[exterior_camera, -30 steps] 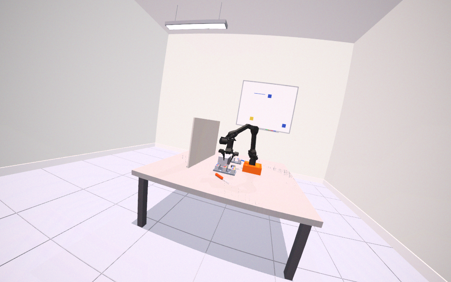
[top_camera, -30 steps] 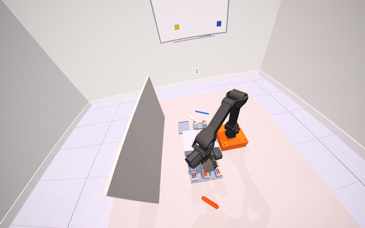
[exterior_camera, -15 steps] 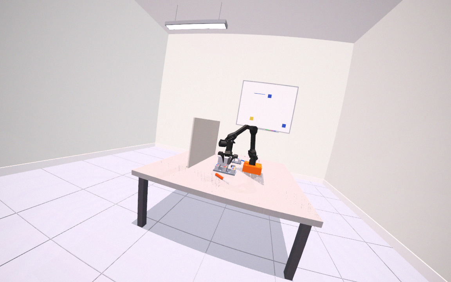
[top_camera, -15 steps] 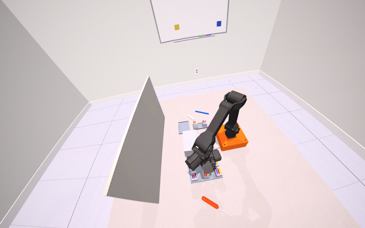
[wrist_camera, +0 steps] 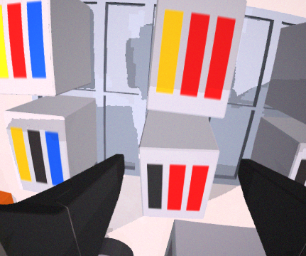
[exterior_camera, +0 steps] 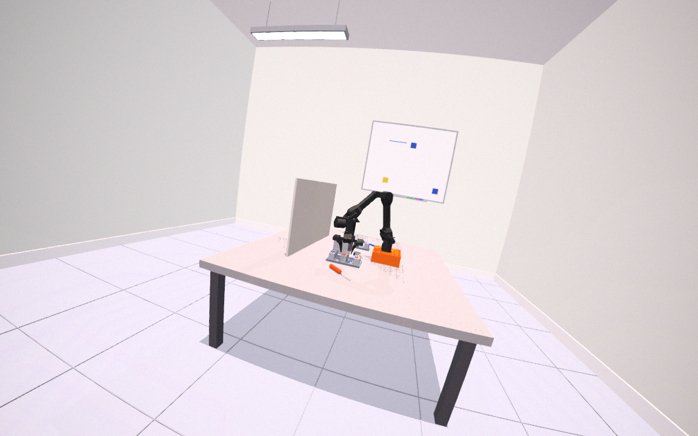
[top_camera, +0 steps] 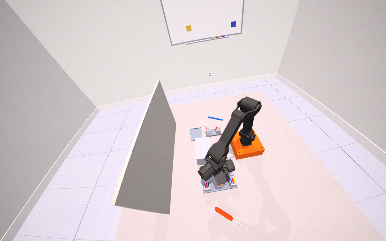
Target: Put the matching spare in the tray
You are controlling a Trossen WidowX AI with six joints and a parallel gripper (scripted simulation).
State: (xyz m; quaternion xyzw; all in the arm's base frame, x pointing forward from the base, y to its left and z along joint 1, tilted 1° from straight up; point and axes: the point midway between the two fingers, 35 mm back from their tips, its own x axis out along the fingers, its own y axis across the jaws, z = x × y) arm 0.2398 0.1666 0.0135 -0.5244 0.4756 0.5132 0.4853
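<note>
Now: gripper tip 1 cm to the left of the grey spare block. Also, from my gripper tip: small holder: 5 cm behind, 34 cm to the right, 4 cm below; dark disc: 5 cm behind, 15 cm to the right, 4 cm below; white mounted unit: 5 cm ahead, 16 cm to the right, 1 cm above.
</note>
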